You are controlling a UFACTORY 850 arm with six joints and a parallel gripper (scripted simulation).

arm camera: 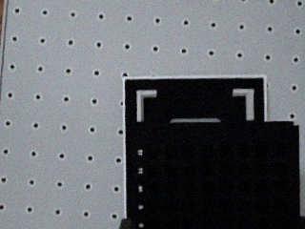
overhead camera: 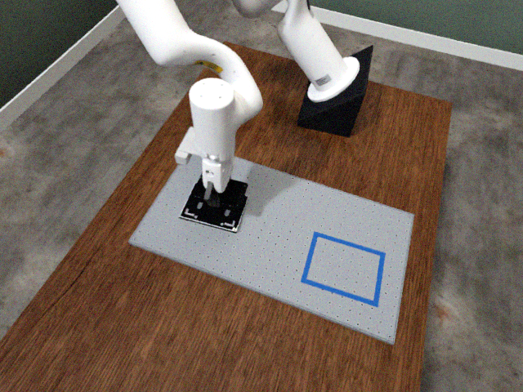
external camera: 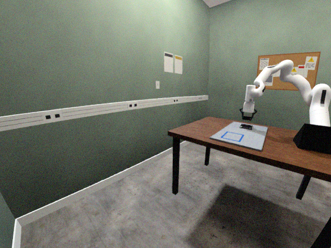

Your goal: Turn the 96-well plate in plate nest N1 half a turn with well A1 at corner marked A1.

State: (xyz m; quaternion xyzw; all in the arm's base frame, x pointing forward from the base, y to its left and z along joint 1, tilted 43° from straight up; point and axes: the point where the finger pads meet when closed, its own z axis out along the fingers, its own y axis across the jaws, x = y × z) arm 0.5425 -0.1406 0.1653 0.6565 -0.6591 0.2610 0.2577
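My gripper is now 100 mm above the plate nest N1 and 20 mm to the left of it. From my hand the other things lie so: black 96-well plate: 10 mm below.
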